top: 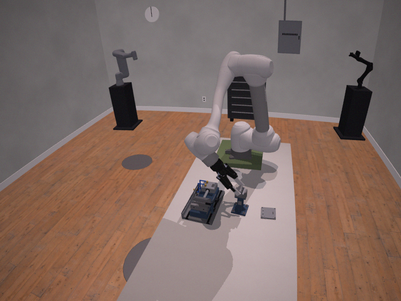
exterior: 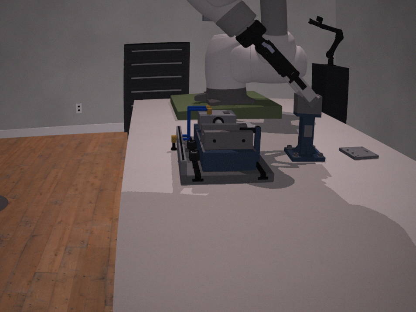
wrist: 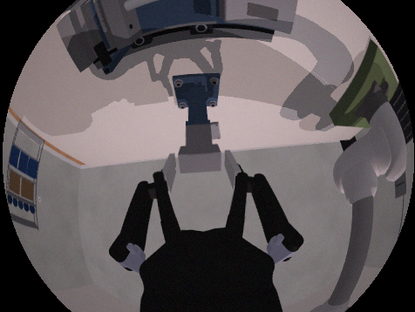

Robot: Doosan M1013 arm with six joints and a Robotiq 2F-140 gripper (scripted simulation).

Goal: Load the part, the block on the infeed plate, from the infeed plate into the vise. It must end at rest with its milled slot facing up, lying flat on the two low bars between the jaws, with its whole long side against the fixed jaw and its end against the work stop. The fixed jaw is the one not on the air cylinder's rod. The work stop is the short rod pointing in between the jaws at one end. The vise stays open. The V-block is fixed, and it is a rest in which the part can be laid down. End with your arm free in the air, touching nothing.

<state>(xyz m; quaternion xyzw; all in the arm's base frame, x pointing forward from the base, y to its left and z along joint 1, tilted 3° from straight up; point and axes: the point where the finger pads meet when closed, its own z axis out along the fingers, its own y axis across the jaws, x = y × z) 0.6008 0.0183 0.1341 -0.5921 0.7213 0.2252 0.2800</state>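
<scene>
Right now my hand is 2 cm to the right of the grey part and 2 cm above it. Round my hand: vise (1 cm behind, 20 cm to the right, 14 cm below).
</scene>
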